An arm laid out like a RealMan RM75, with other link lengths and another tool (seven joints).
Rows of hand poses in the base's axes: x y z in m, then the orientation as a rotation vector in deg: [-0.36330 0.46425 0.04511 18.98 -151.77 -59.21]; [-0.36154 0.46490 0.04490 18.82 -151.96 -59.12]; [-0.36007 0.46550 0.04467 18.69 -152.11 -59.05]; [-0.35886 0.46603 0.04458 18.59 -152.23 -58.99]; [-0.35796 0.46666 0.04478 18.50 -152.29 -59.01]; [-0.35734 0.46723 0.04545 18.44 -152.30 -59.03]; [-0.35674 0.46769 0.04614 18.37 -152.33 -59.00]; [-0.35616 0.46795 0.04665 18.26 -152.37 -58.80]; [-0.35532 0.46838 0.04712 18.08 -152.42 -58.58]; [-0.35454 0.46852 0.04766 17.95 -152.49 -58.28]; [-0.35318 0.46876 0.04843 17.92 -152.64 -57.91]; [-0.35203 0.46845 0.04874 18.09 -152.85 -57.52]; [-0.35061 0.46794 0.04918 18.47 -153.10 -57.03]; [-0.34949 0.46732 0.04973 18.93 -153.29 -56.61]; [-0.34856 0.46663 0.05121 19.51 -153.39 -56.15]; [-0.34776 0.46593 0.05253 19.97 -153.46 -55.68]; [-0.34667 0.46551 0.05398 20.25 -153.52 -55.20]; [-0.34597 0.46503 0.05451 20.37 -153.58 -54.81]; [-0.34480 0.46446 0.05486 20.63 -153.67 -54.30]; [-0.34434 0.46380 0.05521 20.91 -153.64 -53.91]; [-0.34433 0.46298 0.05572 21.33 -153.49 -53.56]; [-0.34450 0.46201 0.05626 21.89 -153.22 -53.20]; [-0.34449 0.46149 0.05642 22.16 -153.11 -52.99]
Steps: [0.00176 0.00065 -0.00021 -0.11 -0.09 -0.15]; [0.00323 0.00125 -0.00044 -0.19 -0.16 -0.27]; [0.00444 0.00178 -0.00053 -0.26 -0.22 -0.36]; [0.00534 0.00241 -0.00033 -0.26 -0.24 -0.44]; [0.00596 0.00298 0.00034 -0.26 -0.24 -0.49]; [0.00656 0.00344 0.00103 -0.29 -0.23 -0.53]; [0.00714 0.00370 0.00154 -0.44 -0.19 -0.57]; [0.00798 0.00413 0.00201 -0.62 -0.12 -0.65]; [0.00876 0.00427 0.00255 -0.84 -0.07 -0.69]; [0.01012 0.00451 0.00332 -1.12 -0.11 -0.69]; [0.01127 0.00420 0.00363 -1.39 -0.27 -0.58]; [0.01269 0.00369 0.00407 -1.71 -0.51 -0.35]; [0.01381 0.00307 0.00462 -1.97 -0.75 -0.06]; [0.01474 0.00238 0.00610 -2.23 -0.94 0.34]; [0.01554 0.00168 0.00742 -2.51 -1.06 0.68]; [0.01663 0.00126 0.00887 -2.81 -1.12 0.93]; [0.01733 0.00078 0.00940 -3.07 -1.13 1.05]; [0.01850 0.00021 0.00975 -3.39 -1.20 1.28]; [0.01896 -0.00045 0.01010 -3.62 -1.20 1.54]; [0.01897 -0.00127 0.01061 -3.79 -1.15 1.92]; [0.01880 -0.00224 0.01115 -3.93 -1.05 2.43]; [0.01881 -0.00276 0.01131 -4.03 -1.01 2.67]
